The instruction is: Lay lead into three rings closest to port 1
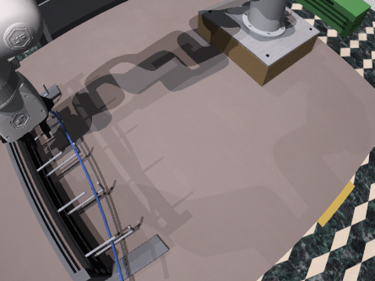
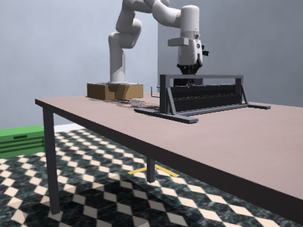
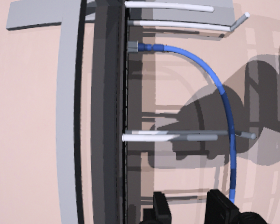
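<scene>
Now: hand 6 cm to the right of the rack, 6 cm above it and 5 cm short of it.
</scene>
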